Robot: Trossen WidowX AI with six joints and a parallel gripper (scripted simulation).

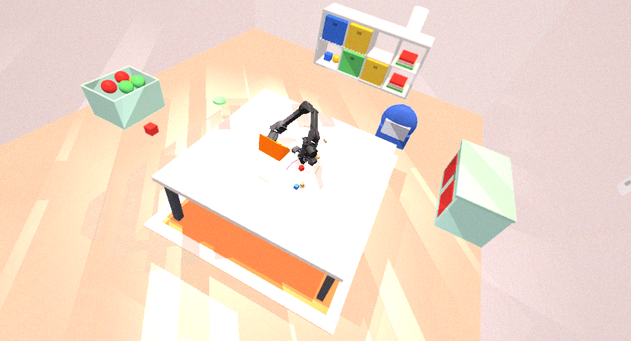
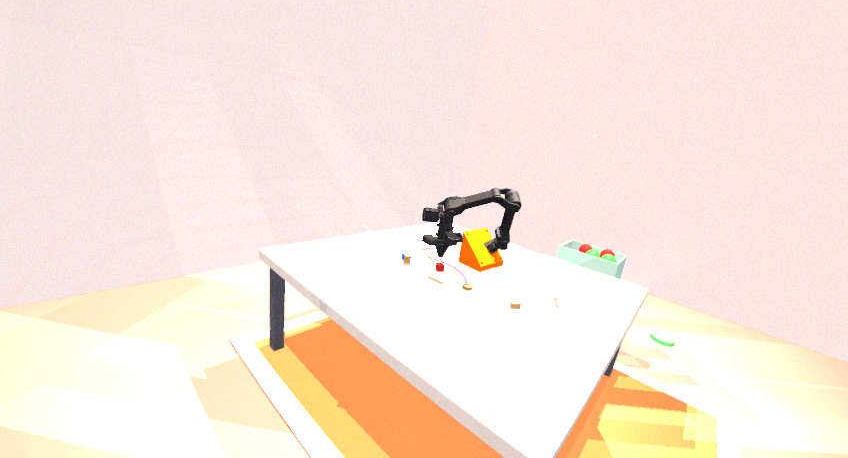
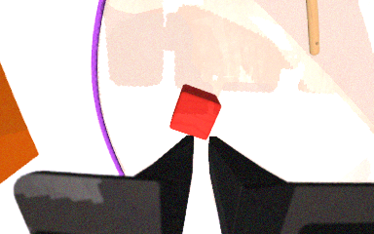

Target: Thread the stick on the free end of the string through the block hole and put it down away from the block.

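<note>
The red cube is 50 mm below my gripper tip. The rest, counted from my gripper tip: short wooden cylinder 70 mm ahead, 130 mm to the right, 40 mm below; wooden stick 100 mm ahead, 50 mm to the left, 60 mm below; blue cube 40 mm ahead, 170 mm to the right, 50 mm below.
</note>
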